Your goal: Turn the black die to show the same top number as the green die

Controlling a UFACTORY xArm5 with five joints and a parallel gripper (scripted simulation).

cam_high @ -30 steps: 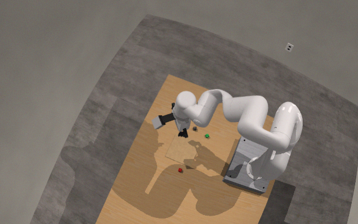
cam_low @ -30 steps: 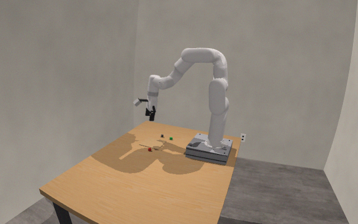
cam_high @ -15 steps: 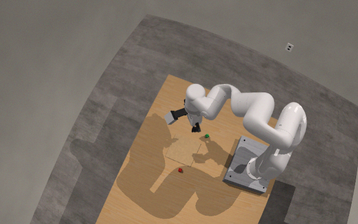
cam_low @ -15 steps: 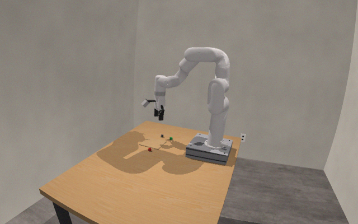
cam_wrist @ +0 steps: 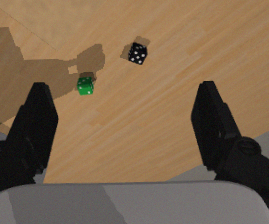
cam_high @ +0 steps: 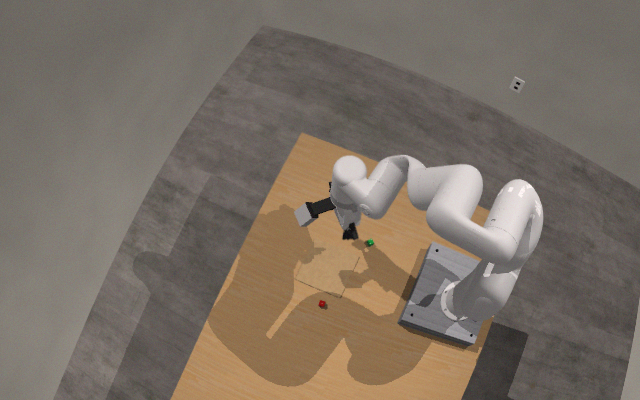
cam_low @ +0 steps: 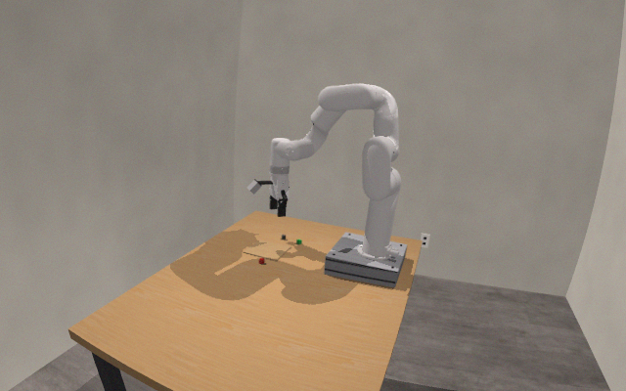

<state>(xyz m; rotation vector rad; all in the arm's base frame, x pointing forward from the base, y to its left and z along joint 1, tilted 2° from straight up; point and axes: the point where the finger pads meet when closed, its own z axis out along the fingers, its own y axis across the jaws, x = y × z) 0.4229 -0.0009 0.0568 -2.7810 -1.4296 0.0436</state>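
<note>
The black die lies 130 mm below my hand, 30 mm to the right of it and 10 mm behind it. Also, from my hand: tan mat: 130 mm below, 100 mm to the left, 20 mm behind; red die: 200 mm to the left, 130 mm below, 70 mm behind; green die: 130 mm below, 90 mm behind, 40 mm to the right.
</note>
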